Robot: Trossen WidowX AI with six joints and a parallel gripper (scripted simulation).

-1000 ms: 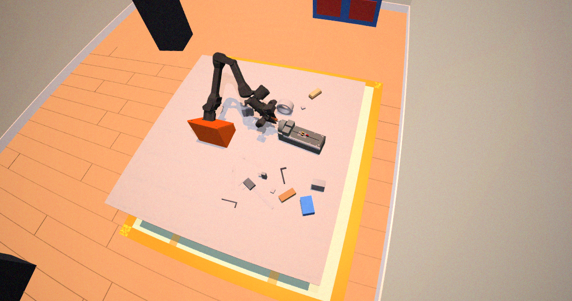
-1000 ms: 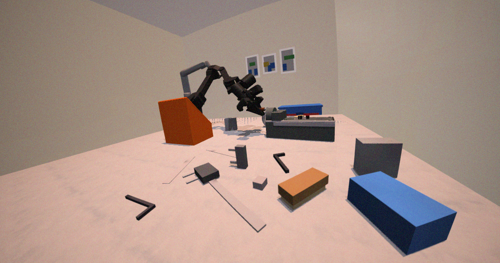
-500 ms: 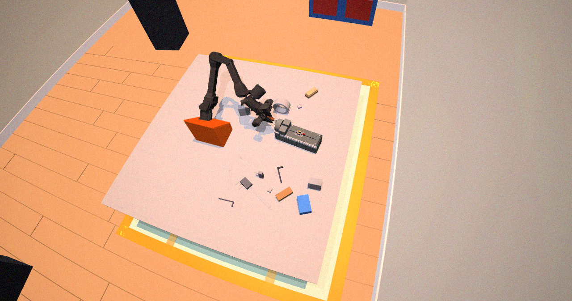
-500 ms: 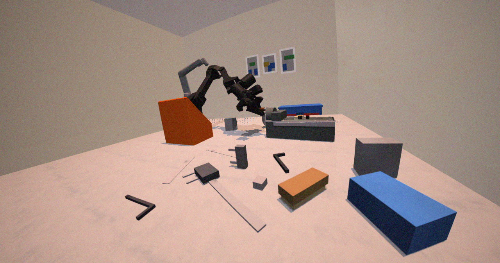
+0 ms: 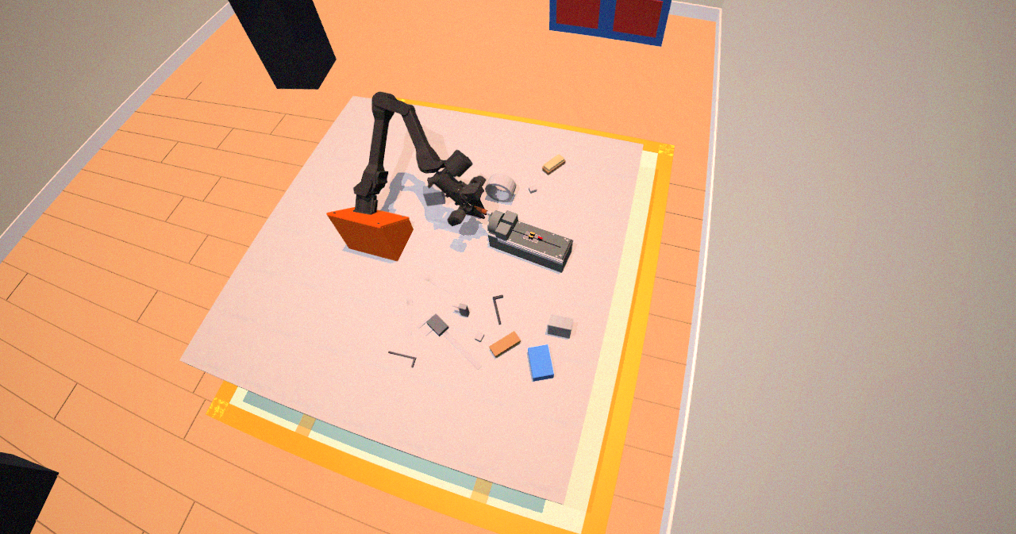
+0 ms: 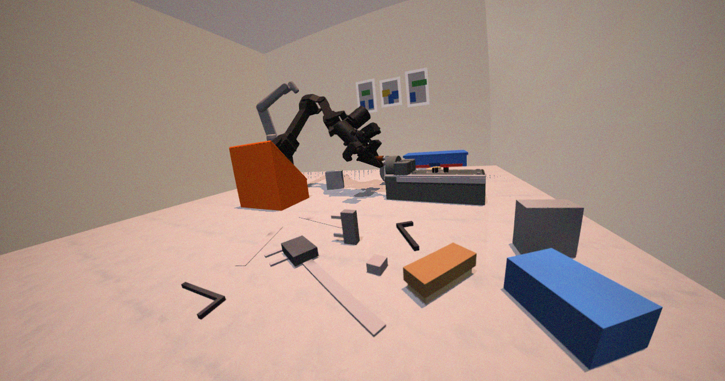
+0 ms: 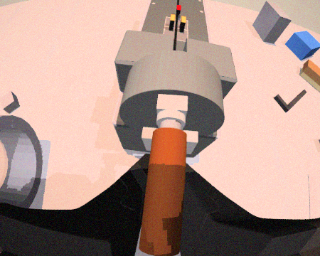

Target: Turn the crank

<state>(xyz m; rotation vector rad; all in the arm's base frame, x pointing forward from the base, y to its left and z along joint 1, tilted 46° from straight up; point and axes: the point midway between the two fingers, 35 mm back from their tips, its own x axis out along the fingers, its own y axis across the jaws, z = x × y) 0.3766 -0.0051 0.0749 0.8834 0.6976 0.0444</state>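
Now: the crank handle 30 mm above my gripper tip and 20 mm behind it. Also, from my gripper tip: red pointer: 190 mm ahead, 60 mm to the right, 10 mm below; blue block: 440 mm to the right, 240 mm ahead, 70 mm below.
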